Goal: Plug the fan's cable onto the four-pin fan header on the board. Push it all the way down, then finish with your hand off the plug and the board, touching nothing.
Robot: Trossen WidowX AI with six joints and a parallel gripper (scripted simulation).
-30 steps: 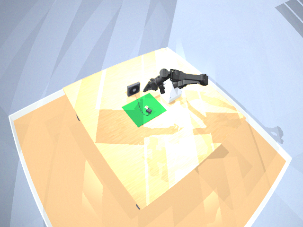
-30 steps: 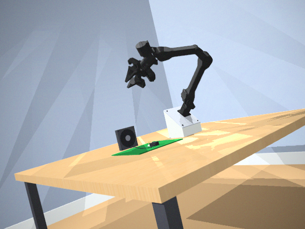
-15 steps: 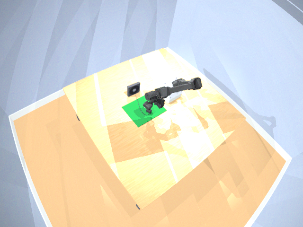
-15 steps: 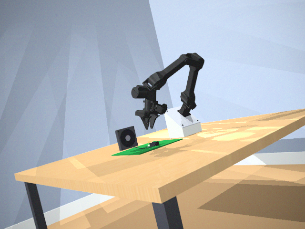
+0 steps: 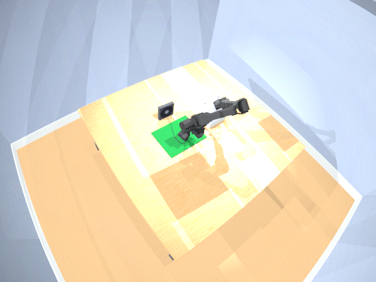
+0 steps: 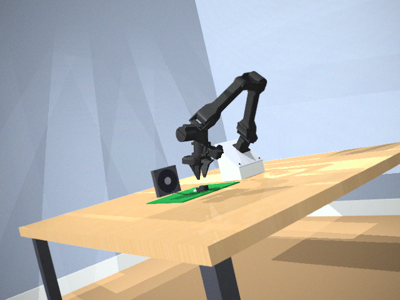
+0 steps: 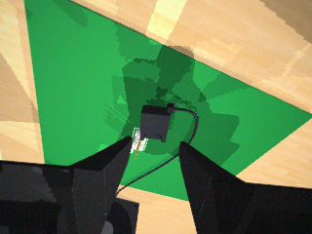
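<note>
Now: the dark fan plug 1 cm to the right of my gripper tip and 4 cm below it. From my gripper tip the other things lie so: white four-pin header (1 cm behind, 5 cm to the right, 5 cm below); then black fan (2 cm behind, 24 cm to the right, 1 cm above); then green board (1 cm ahead, 5 cm to the right, 7 cm below).
</note>
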